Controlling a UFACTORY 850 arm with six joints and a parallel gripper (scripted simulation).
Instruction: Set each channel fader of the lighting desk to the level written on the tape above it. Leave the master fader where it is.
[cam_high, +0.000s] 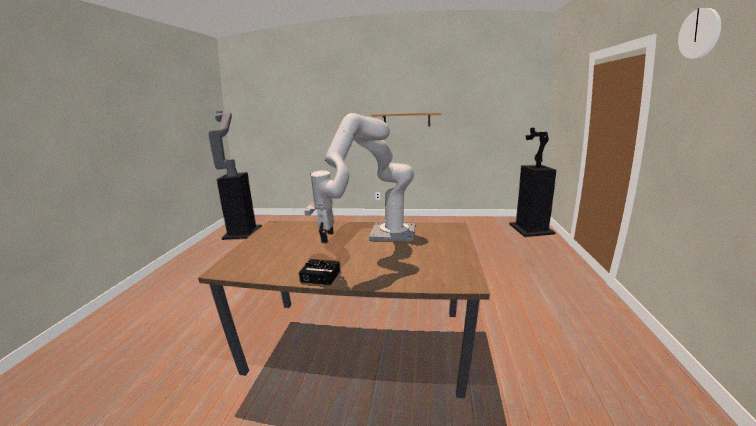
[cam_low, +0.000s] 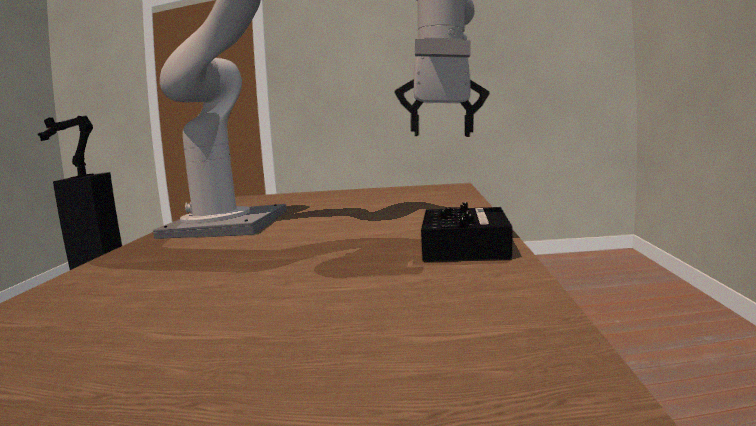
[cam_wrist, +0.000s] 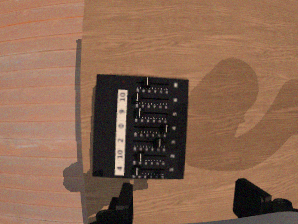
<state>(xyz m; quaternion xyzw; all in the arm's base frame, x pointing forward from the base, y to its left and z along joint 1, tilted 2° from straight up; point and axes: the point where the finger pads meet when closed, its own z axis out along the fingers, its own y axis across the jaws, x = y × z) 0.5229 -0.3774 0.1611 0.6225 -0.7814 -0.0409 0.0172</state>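
My hand is 120 mm to the left of the master fader and 140 mm above it.
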